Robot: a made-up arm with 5 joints. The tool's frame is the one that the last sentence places.
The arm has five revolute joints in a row. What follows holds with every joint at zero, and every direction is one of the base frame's. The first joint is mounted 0.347 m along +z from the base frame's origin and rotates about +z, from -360 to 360 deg. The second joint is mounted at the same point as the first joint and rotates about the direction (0, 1, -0.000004), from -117.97 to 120 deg. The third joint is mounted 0.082 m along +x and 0.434 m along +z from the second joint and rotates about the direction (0, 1, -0.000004), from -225 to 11 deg. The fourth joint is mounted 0.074 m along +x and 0.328 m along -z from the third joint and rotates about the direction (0, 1, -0.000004), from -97 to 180 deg. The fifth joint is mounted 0.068 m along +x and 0.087 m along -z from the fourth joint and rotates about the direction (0, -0.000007, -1), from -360 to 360 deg. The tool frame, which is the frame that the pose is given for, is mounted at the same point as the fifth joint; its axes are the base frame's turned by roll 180, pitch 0 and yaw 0 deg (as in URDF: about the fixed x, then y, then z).
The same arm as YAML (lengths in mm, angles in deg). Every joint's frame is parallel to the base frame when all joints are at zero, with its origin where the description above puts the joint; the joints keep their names.
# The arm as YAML. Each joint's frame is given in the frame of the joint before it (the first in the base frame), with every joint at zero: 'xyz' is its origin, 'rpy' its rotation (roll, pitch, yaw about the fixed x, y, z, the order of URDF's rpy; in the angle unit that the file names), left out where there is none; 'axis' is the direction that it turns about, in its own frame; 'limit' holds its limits. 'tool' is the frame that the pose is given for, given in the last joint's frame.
units:
  length: mm
  angle: deg
joints:
  - name: joint 1
    type: revolute
    origin:
      xyz: [0.0, 0.0, 347.0]
    axis: "+z"
    limit:
      lower: -360.0
      upper: 360.0
  - name: joint 2
    type: revolute
    origin:
      xyz: [0.0, 0.0, 0.0]
    axis: "+y"
    limit:
      lower: -117.97
      upper: 120.0
  - name: joint 3
    type: revolute
    origin:
      xyz: [82.0, 0.0, 434.0]
    axis: "+y"
    limit:
      lower: -225.0
      upper: 11.0
  - name: joint 4
    type: revolute
    origin:
      xyz: [74.0, 0.0, -328.0]
    axis: "+y"
    limit:
      lower: -97.0
      upper: 180.0
  - name: joint 5
    type: revolute
    origin:
      xyz: [68.0, 0.0, -87.0]
    axis: "-z"
    limit:
      lower: -360.0
      upper: 360.0
tool:
  origin:
    xyz: [0.0, 0.0, 0.0]
    rpy: [180.0, 0.0, 0.0]

